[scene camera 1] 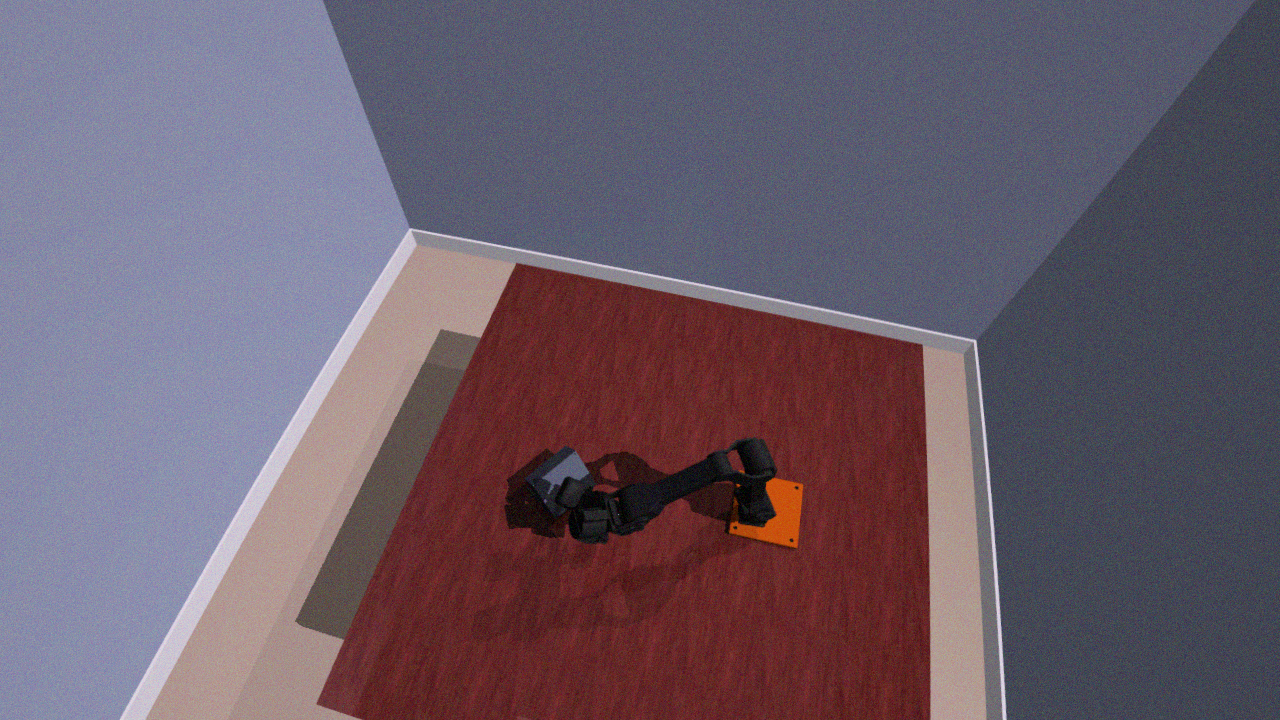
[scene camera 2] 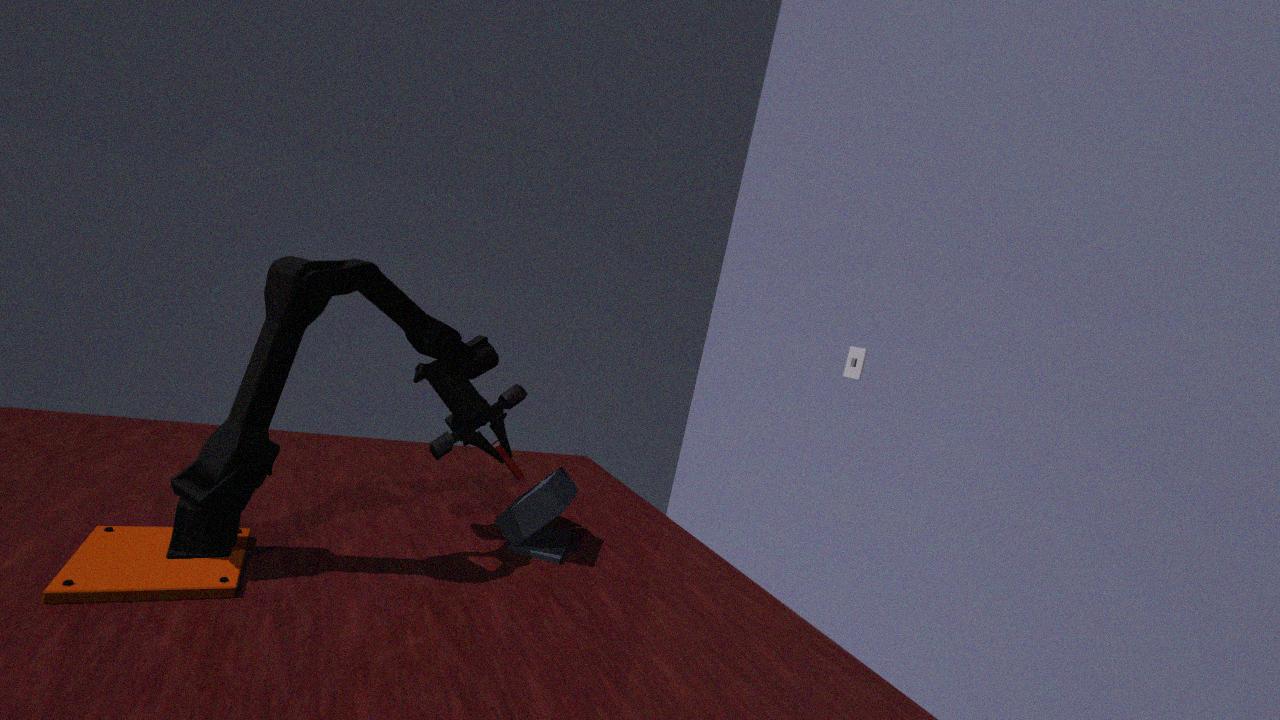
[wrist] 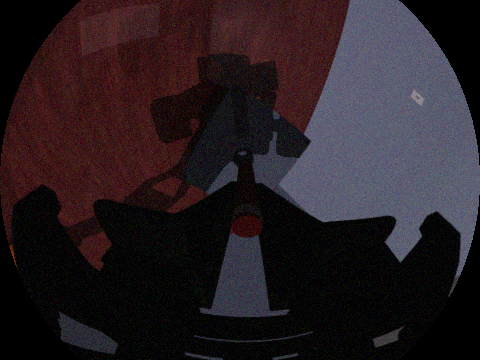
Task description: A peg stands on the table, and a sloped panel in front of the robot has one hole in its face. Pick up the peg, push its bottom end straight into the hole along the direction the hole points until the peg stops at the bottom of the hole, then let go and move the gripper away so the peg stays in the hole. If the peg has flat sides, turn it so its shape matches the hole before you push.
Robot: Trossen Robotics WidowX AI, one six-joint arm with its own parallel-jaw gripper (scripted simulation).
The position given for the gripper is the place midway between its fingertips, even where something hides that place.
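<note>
A red peg is carried by the gripper (scene camera 2: pixel 507 460), and scene camera 1 also shows the gripper (scene camera 1: pixel 578 492), as does the wrist view, where it (wrist: pixel 246 188) can be seen again.
</note>
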